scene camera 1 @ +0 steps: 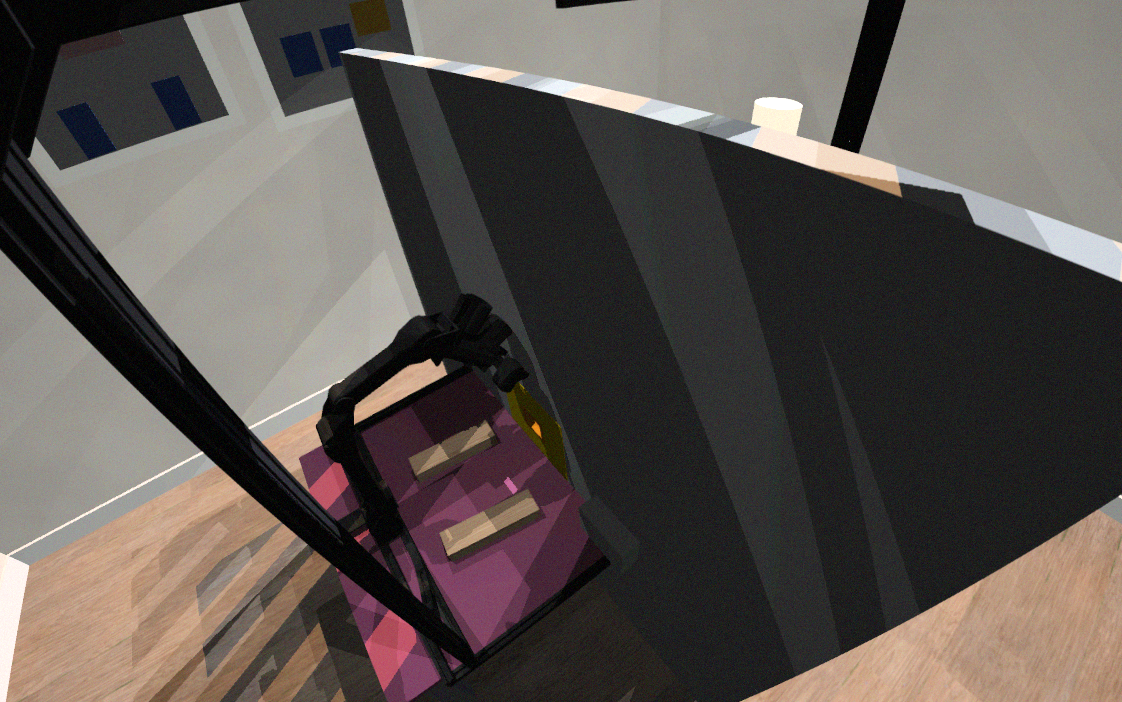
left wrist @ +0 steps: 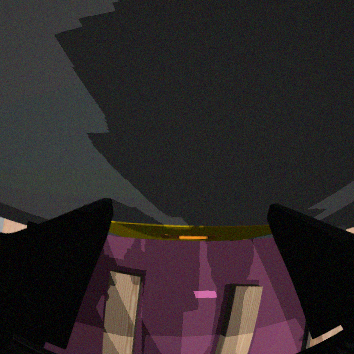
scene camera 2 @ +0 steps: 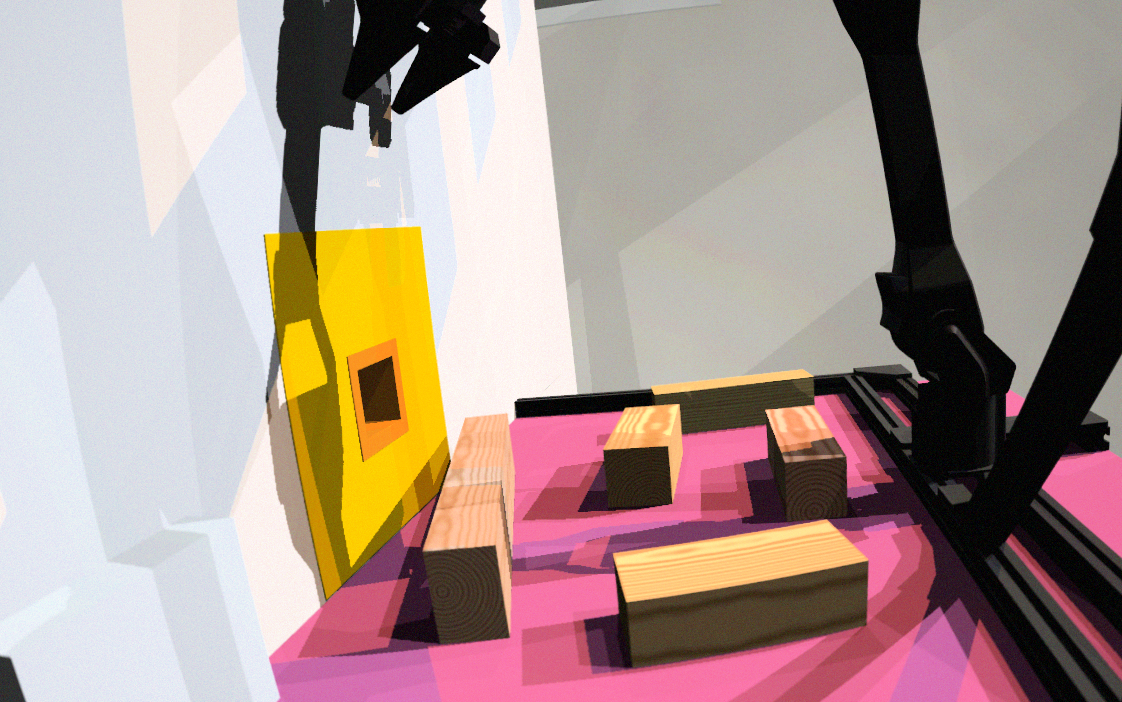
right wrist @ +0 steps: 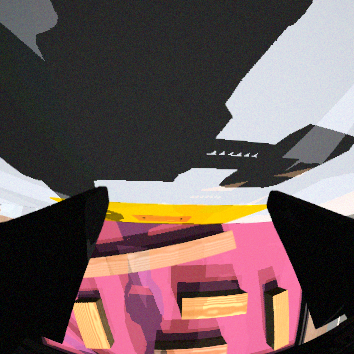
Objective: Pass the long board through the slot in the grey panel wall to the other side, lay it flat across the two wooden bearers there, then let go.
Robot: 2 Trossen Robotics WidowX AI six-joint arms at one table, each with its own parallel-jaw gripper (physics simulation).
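Frame: origin at the left arm's base, x ahead, y left, z up, level; metres.
Where they show: left gripper, fingertip midpoint: (left wrist: 194, 210); right gripper, fingertip midpoint: (scene camera 2: 373, 105) (right wrist: 191, 197); left arm's base, link origin: (scene camera 1: 388, 529); right arm's base, link origin: (scene camera 2: 961, 463).
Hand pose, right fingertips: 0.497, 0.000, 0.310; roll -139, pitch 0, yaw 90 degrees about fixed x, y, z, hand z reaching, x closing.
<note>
Each offset is from my right fingertips to the top centre of the thing, as dx, dy, dz. "pt": to the spot under its first point.
The long board @(+0.062, -0.036, -0.272) (scene camera 2: 461, 521) (right wrist: 165, 255) lies on the pink table beside the grey panel wall (scene camera 1: 661, 372) (scene camera 2: 74, 372). The orange-edged slot @(pt -0.059, -0.020, -0.246) (scene camera 1: 536, 428) (scene camera 2: 376, 440) (left wrist: 193, 237) (right wrist: 165, 218) is in a yellow plate low on the wall. On the other side, two wooden bearers @(-0.259, +0.106, -0.291) (scene camera 1: 453, 451) @(-0.284, -0.143, -0.291) (scene camera 1: 490, 526) (left wrist: 122, 310) (left wrist: 242, 315) lie apart, roughly parallel. My left gripper (scene camera 1: 513, 383) (left wrist: 194, 210) is open and empty, above the slot near the wall. My right gripper (scene camera 2: 374, 100) (right wrist: 191, 197) is open and empty, high above the slot and the board.
On the board's side, several shorter wooden blocks @(+0.243, -0.180, -0.291) (scene camera 2: 740, 562) @(+0.170, +0.091, -0.282) (scene camera 2: 642, 426) @(+0.298, +0.045, -0.285) (scene camera 2: 804, 426) @(+0.246, +0.264, -0.285) (scene camera 2: 732, 385) (right wrist: 214, 305) lie behind the board, away from the wall. A grey block @(pt -0.100, -0.359, -0.229) (scene camera 1: 609, 533) juts at the wall's foot. Black frame bars (scene camera 1: 165, 364) (scene camera 2: 1067, 364) stand near each arm.
</note>
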